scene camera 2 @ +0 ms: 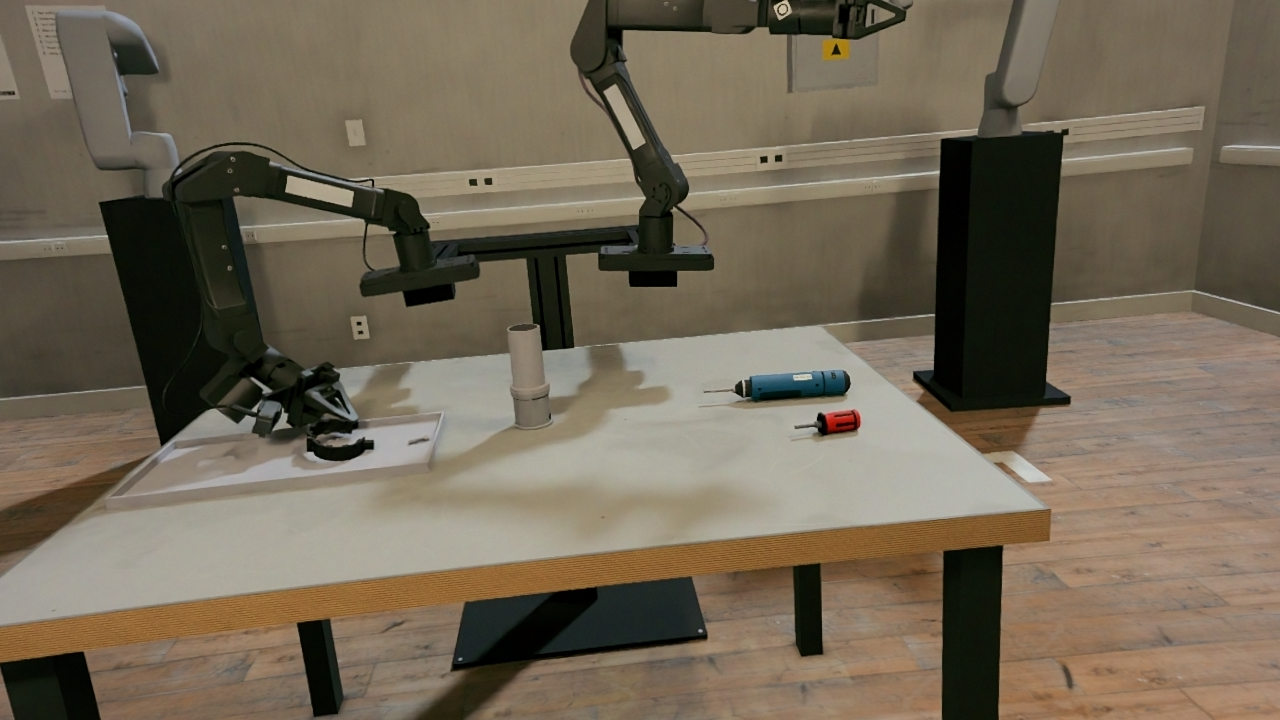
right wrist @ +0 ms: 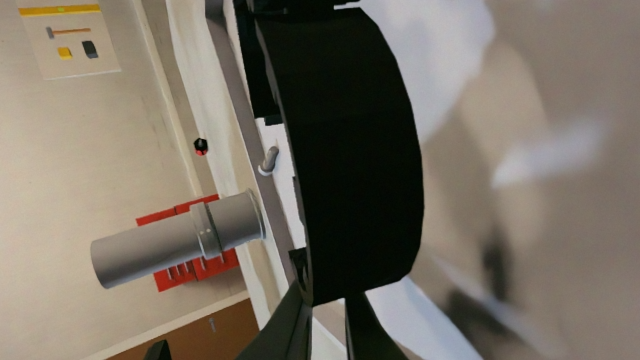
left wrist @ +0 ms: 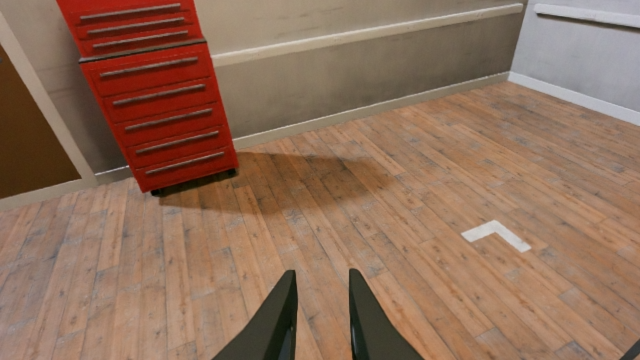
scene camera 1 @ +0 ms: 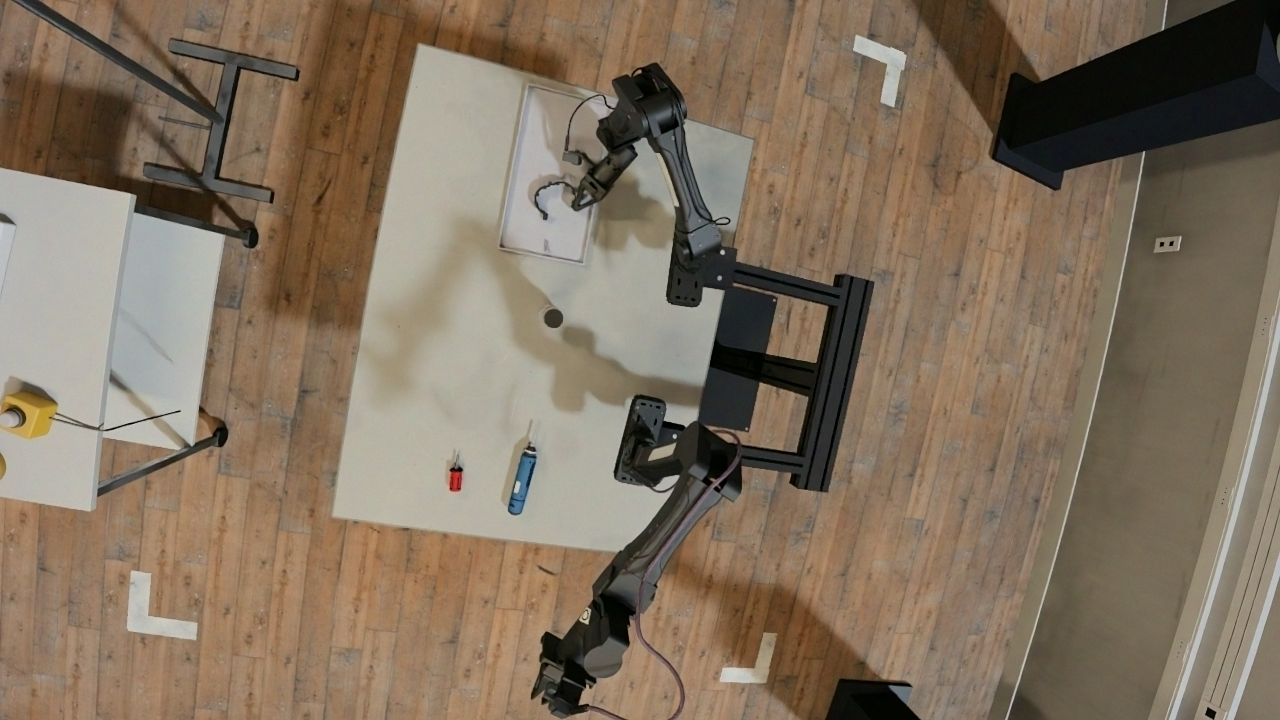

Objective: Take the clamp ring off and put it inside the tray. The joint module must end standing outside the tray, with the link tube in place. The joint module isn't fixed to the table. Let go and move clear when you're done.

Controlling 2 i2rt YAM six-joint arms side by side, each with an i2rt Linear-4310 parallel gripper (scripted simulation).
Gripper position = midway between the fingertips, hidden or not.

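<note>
Pale link tube (scene camera 2: 524, 340), (right wrist: 120, 258); out of frame in the left wrist view. White tray (scene camera 2: 201, 467), (right wrist: 520, 118), (scene camera 1: 546, 114); out of frame in the left wrist view. Blue power screwdriver (scene camera 2: 816, 383), (scene camera 1: 528, 459). Grey joint module (scene camera 2: 532, 412). Black clamp ring (scene camera 2: 345, 452). Left gripper (scene camera 1: 536, 699). Right gripper (scene camera 2: 355, 424).
</note>
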